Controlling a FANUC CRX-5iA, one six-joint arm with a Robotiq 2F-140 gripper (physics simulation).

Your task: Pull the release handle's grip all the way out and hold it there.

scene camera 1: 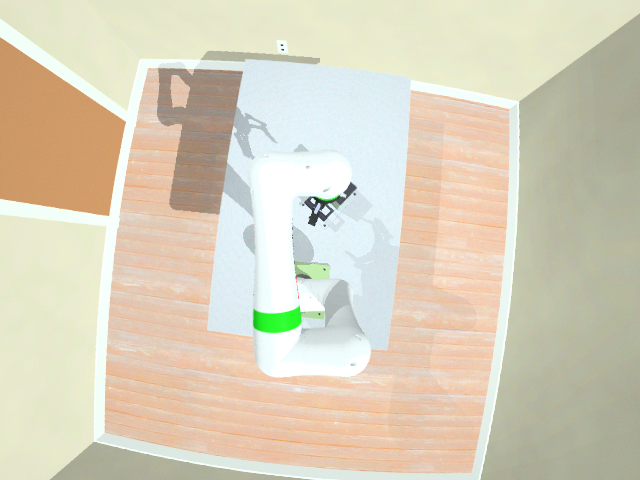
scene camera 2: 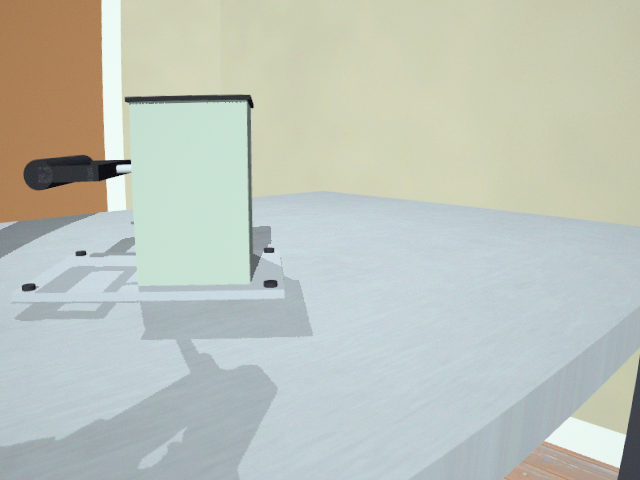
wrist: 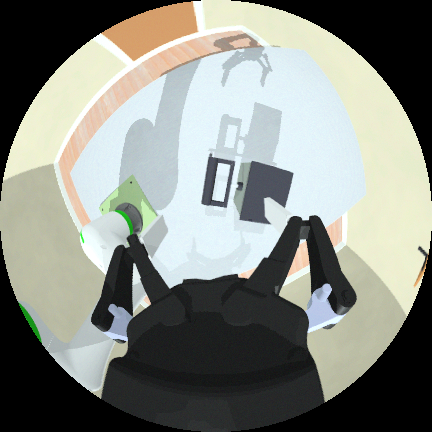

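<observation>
The release handle's black grip (scene camera 2: 56, 171) (wrist: 209, 181) is a bar on a rectangular frame, standing out from the side of a pale green box (scene camera 2: 191, 196) with a dark lid (wrist: 267, 190). A short light rod (scene camera 2: 124, 168) joins the frame to the box. My gripper (wrist: 213, 215) is wide open and empty, above the handle and box and apart from the grip. In the wrist view, its right fingertip overlaps the lid's edge. Scene camera 1 shows the arm over the box, hiding part of it. The gripper itself does not show in scene camera 2.
The box stands on a light base plate (scene camera 2: 206, 295) with dark bolts, on a grey table (scene camera 1: 330, 113) (scene camera 2: 439, 289) (wrist: 320, 125). The arm's green mounting plate (scene camera 1: 315, 269) (wrist: 134, 192) stands near the table's lower end in scene camera 1. Walls surround the wooden floor (scene camera 1: 170, 289).
</observation>
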